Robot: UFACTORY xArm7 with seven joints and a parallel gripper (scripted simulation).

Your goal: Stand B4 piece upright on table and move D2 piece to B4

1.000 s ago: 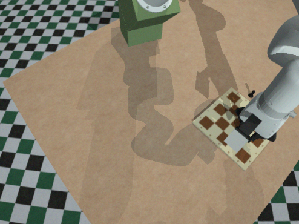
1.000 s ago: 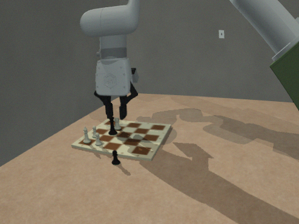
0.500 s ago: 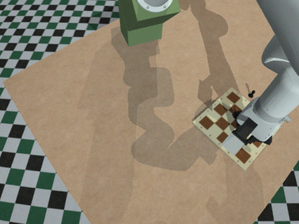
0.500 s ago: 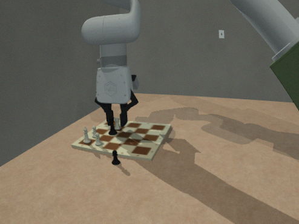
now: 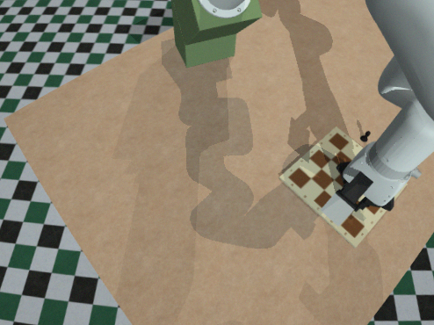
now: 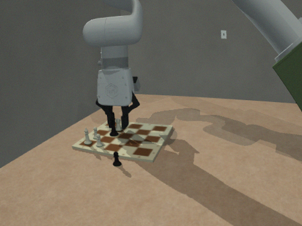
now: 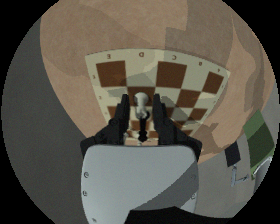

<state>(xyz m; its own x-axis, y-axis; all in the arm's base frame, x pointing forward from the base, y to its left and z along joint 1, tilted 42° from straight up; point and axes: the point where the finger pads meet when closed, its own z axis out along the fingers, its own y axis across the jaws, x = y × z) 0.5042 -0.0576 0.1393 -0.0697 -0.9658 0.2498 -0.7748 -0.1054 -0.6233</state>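
Now: hand 10 mm above the white rook-like piece. From my hand the other things lie so: chessboard (30 mm behind, 40 mm to the left, 30 mm below); then black piece (40 mm to the left); then black pawn (50 mm behind, 180 mm to the left, 20 mm below).
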